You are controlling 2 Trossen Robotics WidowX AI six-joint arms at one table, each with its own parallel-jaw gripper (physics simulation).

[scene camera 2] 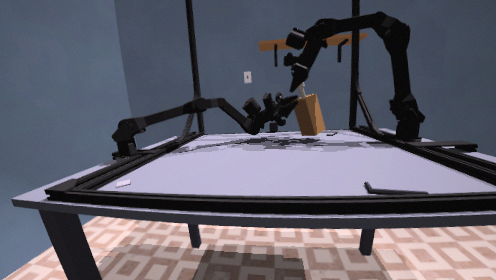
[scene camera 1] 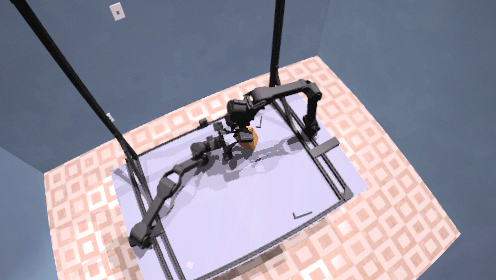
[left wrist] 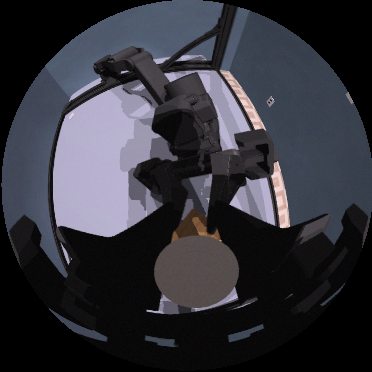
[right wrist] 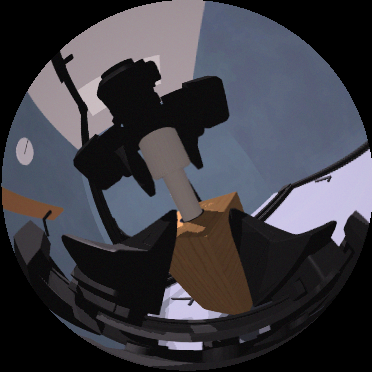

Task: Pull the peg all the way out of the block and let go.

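The wooden block is tilted in scene camera 2. The grey peg has a wide head and a narrower shaft, whose lower end is at the hole in the block's top; its depth is hidden. My left gripper is above the block, shut on the peg. My right gripper has its fingers on two sides of the block's upper part and is shut on it.
The table has a dark frame along its edges. A black angled bracket lies near the front, and a small white piece near the front left corner. The two arms are close together.
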